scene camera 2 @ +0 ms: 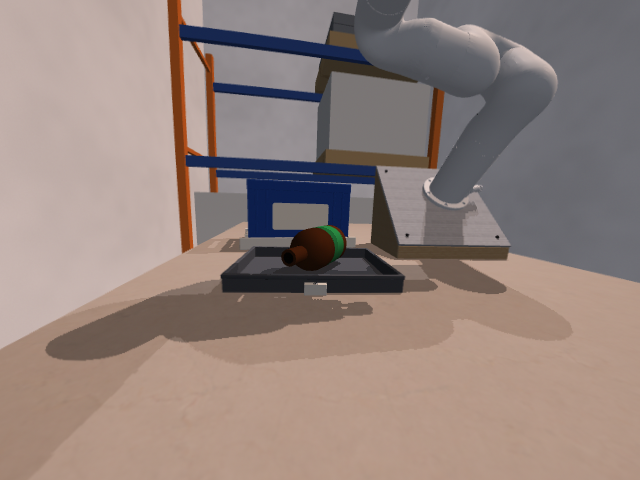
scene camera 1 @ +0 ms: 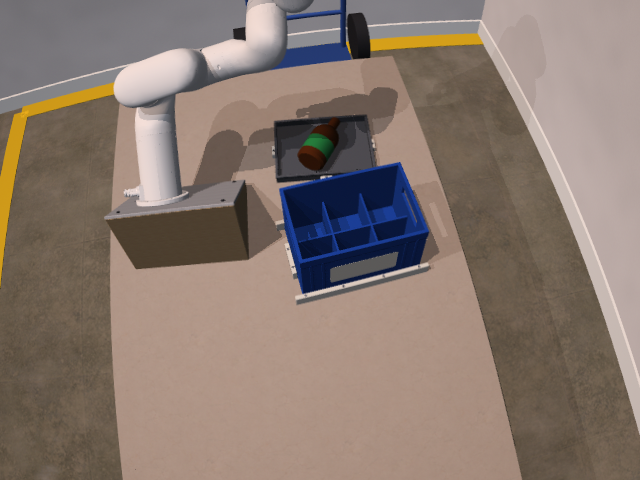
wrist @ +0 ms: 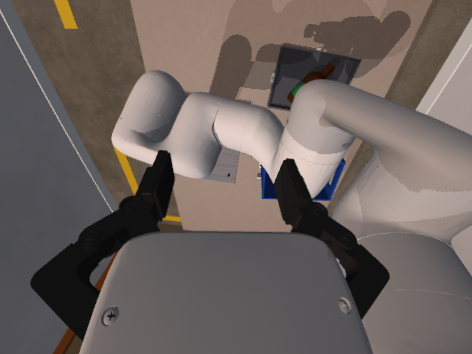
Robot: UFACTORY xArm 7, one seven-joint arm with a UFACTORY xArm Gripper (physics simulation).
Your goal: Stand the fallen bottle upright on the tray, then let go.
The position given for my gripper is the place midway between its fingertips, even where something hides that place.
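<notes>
The dark tray [scene camera 2: 260, 270] is there for me to see, and it appears in scene camera 1 [scene camera 1: 354, 151] and in the wrist view [wrist: 294, 63] too. I see a blue divided crate [scene camera 1: 357, 225], which the wrist view [wrist: 326, 193] gives me as well. There is a brown bottle [scene camera 2: 311, 249], and scene camera 1 [scene camera 1: 317, 149] has that bottle too. My gripper [wrist: 227, 168] is visible to me as well.
</notes>
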